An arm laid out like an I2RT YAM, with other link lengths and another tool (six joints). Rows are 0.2 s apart.
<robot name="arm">
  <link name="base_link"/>
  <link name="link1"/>
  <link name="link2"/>
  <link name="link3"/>
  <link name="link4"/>
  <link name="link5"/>
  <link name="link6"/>
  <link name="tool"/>
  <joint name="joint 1" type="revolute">
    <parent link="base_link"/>
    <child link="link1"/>
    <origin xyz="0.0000 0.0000 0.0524"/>
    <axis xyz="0 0 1"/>
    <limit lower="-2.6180" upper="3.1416"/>
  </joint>
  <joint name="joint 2" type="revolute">
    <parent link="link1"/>
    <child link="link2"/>
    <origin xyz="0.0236 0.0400 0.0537" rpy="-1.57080 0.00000 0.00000"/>
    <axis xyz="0 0 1"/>
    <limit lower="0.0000" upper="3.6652"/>
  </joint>
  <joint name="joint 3" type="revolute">
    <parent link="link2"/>
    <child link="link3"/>
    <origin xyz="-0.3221 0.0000 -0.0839" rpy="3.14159 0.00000 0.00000"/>
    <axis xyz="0 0 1"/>
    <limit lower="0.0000" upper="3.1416"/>
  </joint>
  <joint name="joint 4" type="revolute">
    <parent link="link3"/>
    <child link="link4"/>
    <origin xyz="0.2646 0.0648 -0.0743"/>
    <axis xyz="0 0 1"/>
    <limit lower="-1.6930" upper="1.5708"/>
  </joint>
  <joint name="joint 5" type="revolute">
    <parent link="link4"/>
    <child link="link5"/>
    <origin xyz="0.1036 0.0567 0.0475" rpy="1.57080 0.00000 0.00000"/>
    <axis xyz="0 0 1"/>
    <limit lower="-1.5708" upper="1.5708"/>
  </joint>
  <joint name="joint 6" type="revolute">
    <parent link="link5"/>
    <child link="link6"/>
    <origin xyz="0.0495 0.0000 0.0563" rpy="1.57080 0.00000 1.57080"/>
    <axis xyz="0 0 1"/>
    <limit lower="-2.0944" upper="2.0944"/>
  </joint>
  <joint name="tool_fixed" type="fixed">
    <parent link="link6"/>
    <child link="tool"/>
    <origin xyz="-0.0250 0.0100 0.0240" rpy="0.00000 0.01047 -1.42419"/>
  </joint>
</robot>
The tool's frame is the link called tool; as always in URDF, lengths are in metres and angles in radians.
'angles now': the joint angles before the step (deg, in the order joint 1, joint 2, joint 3, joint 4, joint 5, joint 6). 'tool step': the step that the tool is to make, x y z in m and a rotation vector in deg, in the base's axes. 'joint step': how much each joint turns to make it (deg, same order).
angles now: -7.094 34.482 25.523 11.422 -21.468 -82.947
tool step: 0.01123 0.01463 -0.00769 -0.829 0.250 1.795
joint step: 5.623 2.478 -1.213 3.150 3.793 -1.052
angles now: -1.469 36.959 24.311 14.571 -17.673 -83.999
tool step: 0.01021 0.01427 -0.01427 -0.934 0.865 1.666
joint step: 4.818 2.944 -2.062 3.838 3.129 -1.034
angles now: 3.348 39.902 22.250 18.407 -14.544 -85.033
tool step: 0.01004 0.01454 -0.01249 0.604 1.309 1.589
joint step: 4.070 3.671 -1.509 4.101 2.484 0.734
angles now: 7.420 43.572 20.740 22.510 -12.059 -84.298
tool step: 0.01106 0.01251 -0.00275 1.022 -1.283 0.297
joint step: 3.355 4.014 -0.993 6.581 3.064 0.795
